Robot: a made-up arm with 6 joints.
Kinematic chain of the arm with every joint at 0, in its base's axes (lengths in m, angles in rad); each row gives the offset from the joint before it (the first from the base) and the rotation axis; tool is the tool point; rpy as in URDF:
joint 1: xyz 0 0 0.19 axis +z
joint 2: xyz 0 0 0 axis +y
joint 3: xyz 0.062 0 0.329 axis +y
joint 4: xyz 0.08 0 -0.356 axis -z
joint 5: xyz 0 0 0 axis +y
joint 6: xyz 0.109 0 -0.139 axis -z
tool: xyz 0 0 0 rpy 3.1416 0 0
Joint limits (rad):
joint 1: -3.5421..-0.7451
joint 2: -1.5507..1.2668
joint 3: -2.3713..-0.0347
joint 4: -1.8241..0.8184
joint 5: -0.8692..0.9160
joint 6: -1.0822..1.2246
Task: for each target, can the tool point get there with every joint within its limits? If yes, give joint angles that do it. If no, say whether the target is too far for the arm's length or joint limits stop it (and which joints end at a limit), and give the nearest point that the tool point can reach.
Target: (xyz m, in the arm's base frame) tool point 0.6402 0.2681 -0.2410
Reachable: no: joint limits stop it (at a limit: joint 1, joint 2) | nearest point 0.3356 -0.0727 -0.1635 | short by 0.464 m
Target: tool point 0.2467 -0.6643 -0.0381
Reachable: yes | joints -1.2390 0.9852 -1.5233 -0.2081 0.1845 -0.5928
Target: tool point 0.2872 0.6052 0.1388
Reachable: no: joint limits stop it (at a limit: joint 2, joint 3, joint 5) | nearest point 0.3280 0.6911 0.3357 | short by 0.219 m
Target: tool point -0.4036 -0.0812 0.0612
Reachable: yes | joints -2.9422 0.1450 -0.5938 -0.6398 0.6680 0.5001
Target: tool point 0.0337 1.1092 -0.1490
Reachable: no: too far | nearest point 0.0232 0.7646 0.3357 | short by 0.595 m
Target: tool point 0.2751 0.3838 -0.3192
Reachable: no: joint limits stop it (at a limit: joint 1, joint 2) | nearest point 0.1475 0.0647 -0.1470 | short by 0.384 m
